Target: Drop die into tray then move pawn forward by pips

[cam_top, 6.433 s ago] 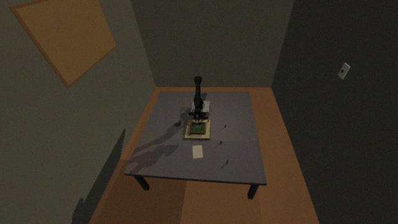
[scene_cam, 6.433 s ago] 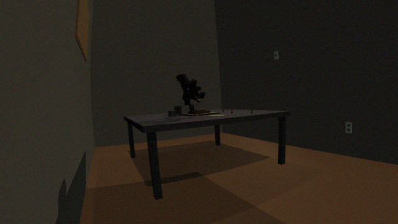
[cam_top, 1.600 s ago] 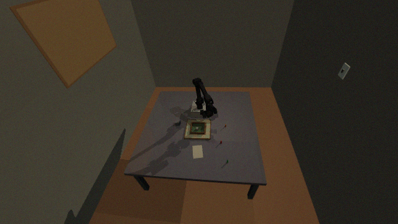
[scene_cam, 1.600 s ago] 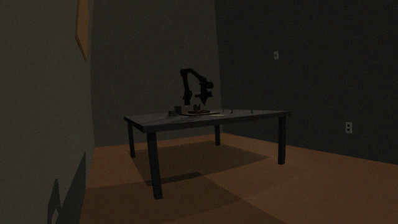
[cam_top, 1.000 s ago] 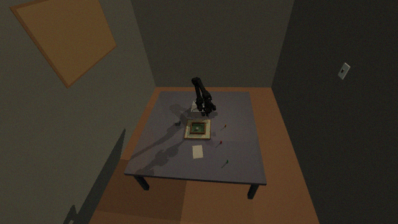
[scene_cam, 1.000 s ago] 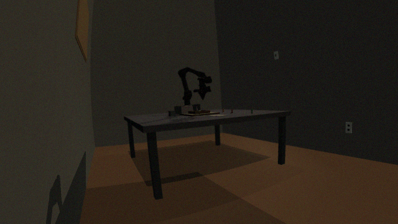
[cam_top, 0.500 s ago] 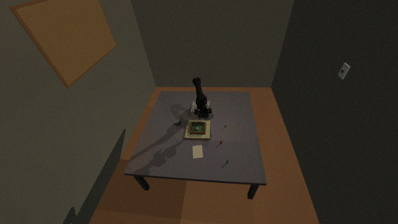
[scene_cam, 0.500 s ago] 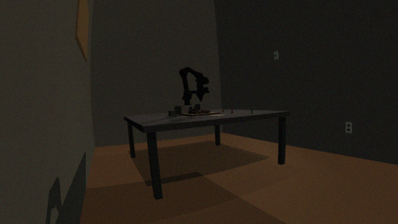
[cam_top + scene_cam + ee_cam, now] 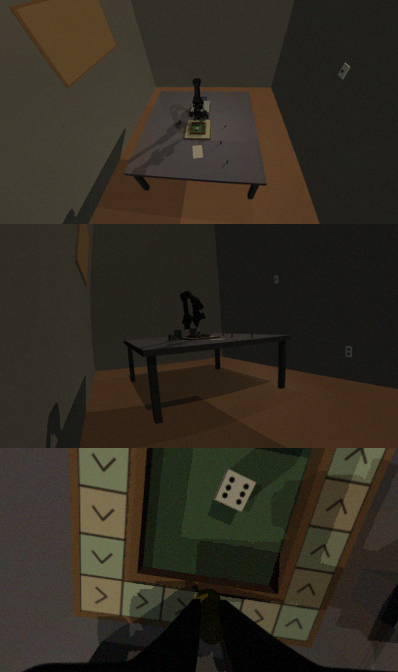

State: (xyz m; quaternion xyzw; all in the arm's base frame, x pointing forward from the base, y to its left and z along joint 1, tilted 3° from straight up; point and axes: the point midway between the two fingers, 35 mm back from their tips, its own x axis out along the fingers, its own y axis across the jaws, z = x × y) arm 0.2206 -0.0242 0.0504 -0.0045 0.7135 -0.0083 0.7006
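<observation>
My gripper tip is 11 cm above the green dice tray, 5 cm short of it and 2 cm to the left of it. From my gripper tip the other things lie so: white card 34 cm ahead, 11 cm below, 3 cm to the right; then grey cube 25 cm to the right, 9 cm below, 5 cm behind.
</observation>
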